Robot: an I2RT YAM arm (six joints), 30 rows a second.
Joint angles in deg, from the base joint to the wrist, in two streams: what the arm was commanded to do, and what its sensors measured. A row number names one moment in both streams.
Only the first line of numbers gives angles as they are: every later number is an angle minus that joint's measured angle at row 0.
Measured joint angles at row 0: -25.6, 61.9, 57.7, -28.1, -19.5, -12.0
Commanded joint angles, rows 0 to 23: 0.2, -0.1, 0.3, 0.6, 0.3, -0.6; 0.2, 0.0, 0.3, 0.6, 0.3, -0.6; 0.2, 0.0, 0.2, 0.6, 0.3, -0.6; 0.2, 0.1, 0.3, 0.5, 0.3, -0.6; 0.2, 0.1, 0.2, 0.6, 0.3, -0.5; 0.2, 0.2, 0.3, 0.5, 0.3, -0.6; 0.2, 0.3, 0.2, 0.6, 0.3, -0.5; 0.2, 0.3, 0.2, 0.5, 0.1, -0.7; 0.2, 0.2, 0.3, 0.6, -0.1, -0.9; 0.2, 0.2, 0.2, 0.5, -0.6, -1.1; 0.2, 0.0, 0.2, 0.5, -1.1, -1.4; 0.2, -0.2, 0.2, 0.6, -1.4, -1.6; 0.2, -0.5, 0.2, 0.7, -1.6, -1.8; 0.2, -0.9, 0.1, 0.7, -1.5, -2.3; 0.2, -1.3, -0.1, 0.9, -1.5, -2.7; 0.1, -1.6, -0.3, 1.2, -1.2, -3.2; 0.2, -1.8, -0.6, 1.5, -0.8, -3.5; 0.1, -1.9, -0.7, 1.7, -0.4, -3.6; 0.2, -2.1, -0.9, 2.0, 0.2, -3.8; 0.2, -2.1, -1.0, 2.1, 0.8, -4.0; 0.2, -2.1, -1.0, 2.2, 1.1, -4.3; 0.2, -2.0, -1.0, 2.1, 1.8, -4.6; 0.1, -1.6, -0.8, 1.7, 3.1, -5.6; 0.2, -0.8, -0.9, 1.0, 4.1, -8.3
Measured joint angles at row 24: 0.0, -1.1, -0.1, 0.9, 1.0, -3.9
